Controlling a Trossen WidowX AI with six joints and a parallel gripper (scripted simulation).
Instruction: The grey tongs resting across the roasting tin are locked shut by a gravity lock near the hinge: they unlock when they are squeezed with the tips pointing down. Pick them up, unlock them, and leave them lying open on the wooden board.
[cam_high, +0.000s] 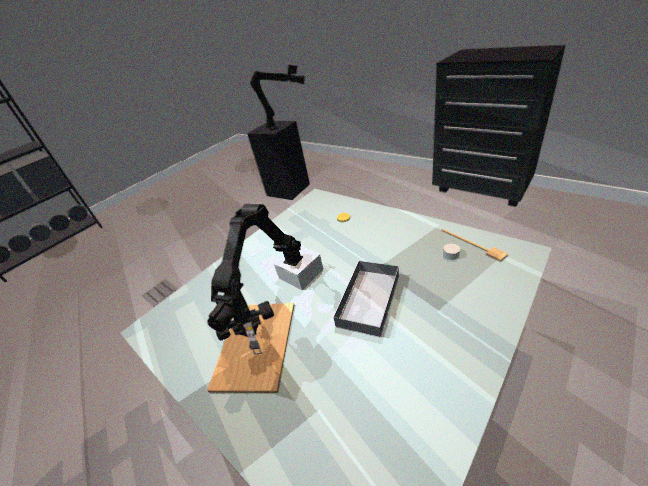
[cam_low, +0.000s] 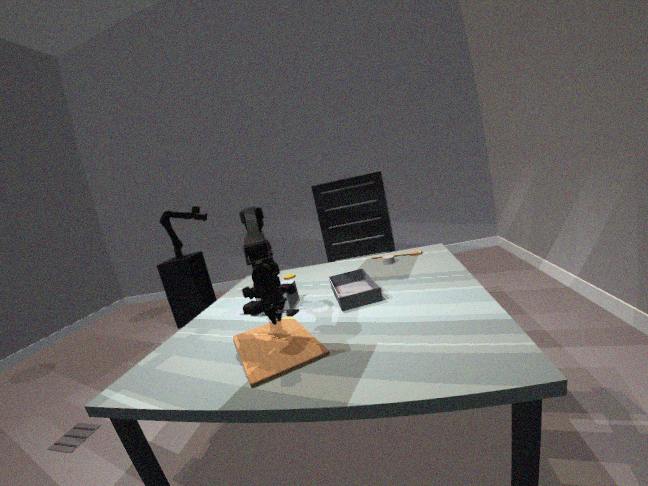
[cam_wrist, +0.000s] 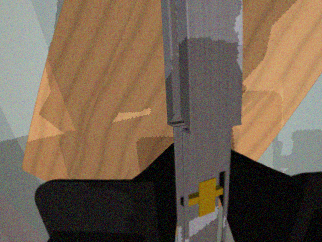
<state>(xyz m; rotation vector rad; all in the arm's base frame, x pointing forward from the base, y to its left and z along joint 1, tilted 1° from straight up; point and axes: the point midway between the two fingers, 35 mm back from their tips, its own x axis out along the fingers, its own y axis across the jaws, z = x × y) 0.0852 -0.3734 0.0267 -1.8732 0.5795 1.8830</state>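
The wooden board is 80 mm below my gripper tip, 30 mm behind it and 10 mm to the left of it. From my gripper tip the other things lie so: small white cylinder 720 mm to the left, 490 mm ahead, 70 mm below; roasting tin 360 mm to the left, 260 mm ahead, 60 mm below; yellow disc 830 mm to the left, 90 mm behind, 80 mm below.
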